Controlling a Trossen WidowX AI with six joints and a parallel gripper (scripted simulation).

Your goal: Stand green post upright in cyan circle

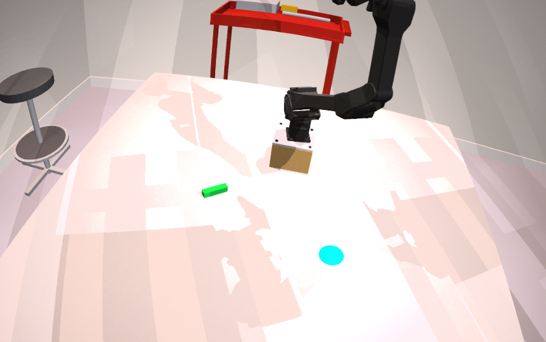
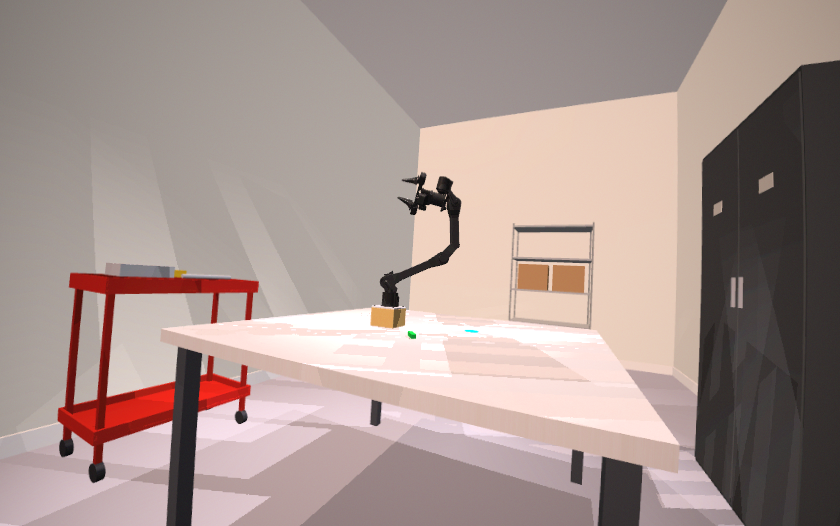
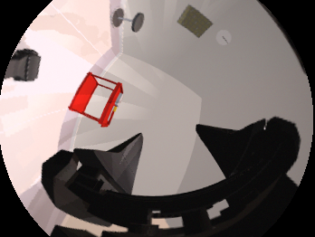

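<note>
The green post is 16 cm ahead of my gripper tip, 23 cm to the right of it and 60 cm below it. The rest, counted from my gripper tip: cyan circle (35 cm ahead, 5 cm to the left, 60 cm below).
</note>
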